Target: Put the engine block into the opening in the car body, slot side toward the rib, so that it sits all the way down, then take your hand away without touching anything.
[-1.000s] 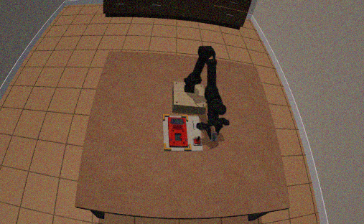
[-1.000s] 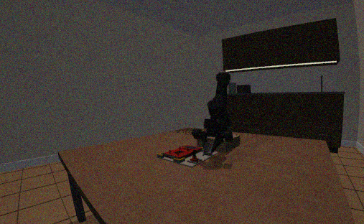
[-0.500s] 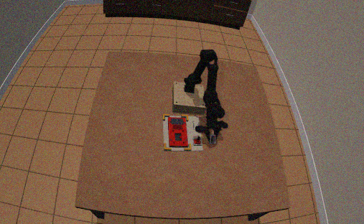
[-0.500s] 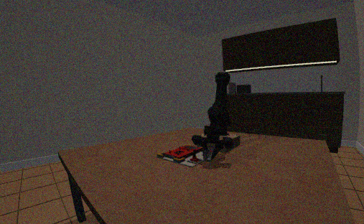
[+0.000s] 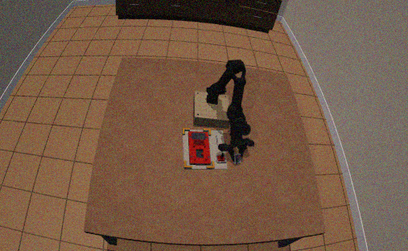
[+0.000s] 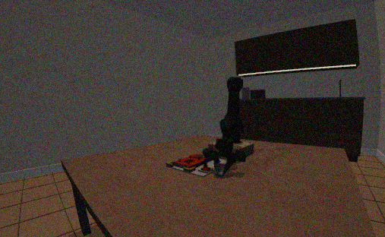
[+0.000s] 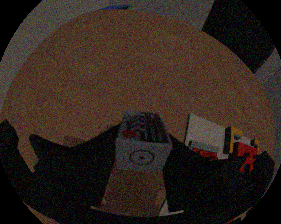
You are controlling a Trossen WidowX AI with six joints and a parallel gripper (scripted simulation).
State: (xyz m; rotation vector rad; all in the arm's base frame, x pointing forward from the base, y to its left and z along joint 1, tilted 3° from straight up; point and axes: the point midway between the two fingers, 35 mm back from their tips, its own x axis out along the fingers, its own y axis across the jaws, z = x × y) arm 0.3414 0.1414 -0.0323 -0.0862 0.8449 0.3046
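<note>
The grey engine block lies 10 mm to the right of my gripper tip, 10 mm behind it and 10 mm above it.
</note>
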